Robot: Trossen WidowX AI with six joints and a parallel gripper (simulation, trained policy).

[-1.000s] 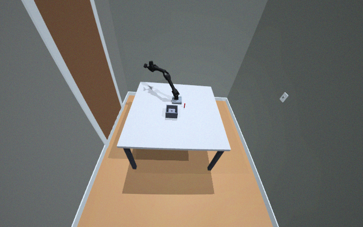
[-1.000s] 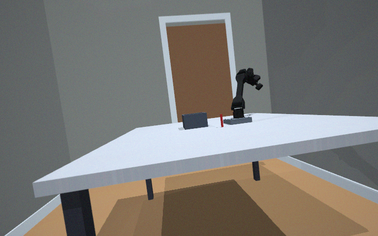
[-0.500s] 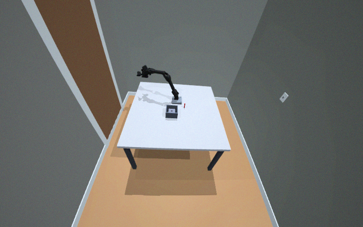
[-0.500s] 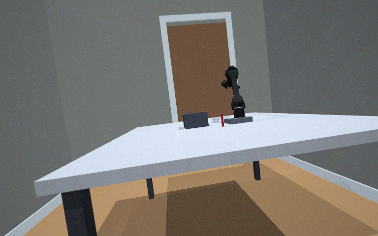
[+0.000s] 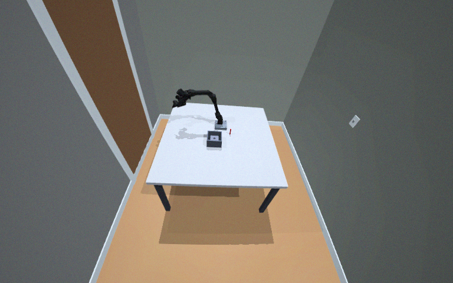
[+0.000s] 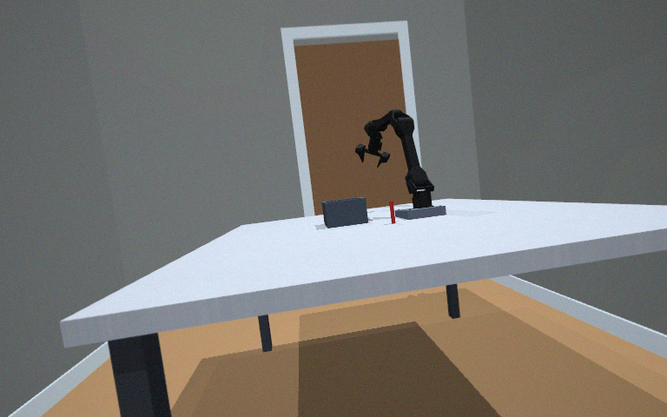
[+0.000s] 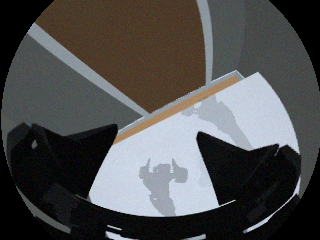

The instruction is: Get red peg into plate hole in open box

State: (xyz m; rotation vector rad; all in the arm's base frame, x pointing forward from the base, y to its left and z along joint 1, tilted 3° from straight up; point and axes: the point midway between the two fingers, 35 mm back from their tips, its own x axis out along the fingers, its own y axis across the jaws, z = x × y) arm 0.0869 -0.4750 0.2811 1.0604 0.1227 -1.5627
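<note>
The red peg lies 70 mm ahead of my gripper tip, 640 mm to the left of it and 220 mm below it. From my gripper tip the other things lie so: dark grey box: 230 mm ahead, 470 mm to the left, 230 mm below.
</note>
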